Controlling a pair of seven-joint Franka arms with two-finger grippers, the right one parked.
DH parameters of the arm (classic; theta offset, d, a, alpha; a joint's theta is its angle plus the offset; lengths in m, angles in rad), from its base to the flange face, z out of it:
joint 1: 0 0.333 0 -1.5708
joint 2: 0 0 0 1.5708
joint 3: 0 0.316 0.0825 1.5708
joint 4: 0 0 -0.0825 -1.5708
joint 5: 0 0.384 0 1.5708
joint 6: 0 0 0.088 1.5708
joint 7: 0 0.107 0 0
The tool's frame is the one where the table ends.
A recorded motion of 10 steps. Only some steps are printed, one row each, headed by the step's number.
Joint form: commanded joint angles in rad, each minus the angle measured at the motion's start. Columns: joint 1, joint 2, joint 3, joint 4, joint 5, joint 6, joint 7.
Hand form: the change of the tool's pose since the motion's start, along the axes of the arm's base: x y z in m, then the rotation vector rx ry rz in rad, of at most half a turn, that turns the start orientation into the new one. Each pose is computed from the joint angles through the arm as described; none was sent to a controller.
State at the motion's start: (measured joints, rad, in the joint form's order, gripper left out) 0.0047 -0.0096 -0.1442 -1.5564 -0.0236 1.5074 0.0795
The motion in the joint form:
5: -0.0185 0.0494 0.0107 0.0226 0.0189 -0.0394 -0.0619
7: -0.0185 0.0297 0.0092 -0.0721 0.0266 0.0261 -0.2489
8: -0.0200 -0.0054 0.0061 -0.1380 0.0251 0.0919 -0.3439
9: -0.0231 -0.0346 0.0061 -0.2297 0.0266 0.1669 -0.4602
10: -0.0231 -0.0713 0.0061 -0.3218 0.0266 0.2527 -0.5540
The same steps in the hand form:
5: 0.0101 -0.0017 -0.0196 0.0261 0.0636 0.0536
7: 0.0078 -0.0022 -0.0477 0.0523 0.0709 0.2385
8: 0.0017 -0.0052 -0.0542 0.0519 0.0363 0.3295
9: -0.0046 -0.0066 -0.0757 0.0594 0.0225 0.4426
10: -0.0127 -0.0061 -0.0929 0.0562 -0.0076 0.5370

